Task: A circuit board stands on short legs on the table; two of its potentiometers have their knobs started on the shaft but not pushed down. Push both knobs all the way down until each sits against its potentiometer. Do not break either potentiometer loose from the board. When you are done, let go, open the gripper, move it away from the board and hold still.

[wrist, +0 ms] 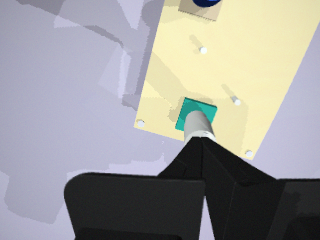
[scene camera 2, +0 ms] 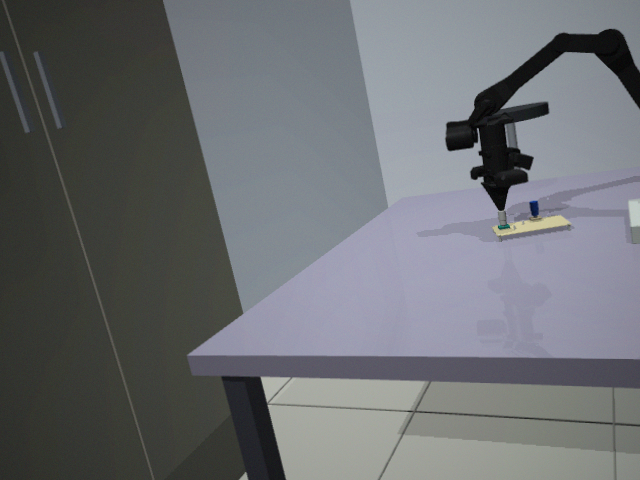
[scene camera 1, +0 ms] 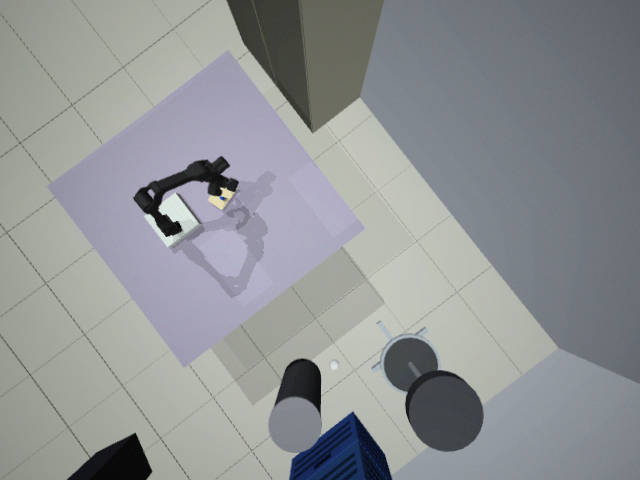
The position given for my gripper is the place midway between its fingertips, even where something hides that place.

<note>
In view: my gripper point(scene camera 2: 501, 210) and a grey knob point(wrist: 197, 124).
My gripper is seen too in the wrist view point(wrist: 198, 144).
</note>
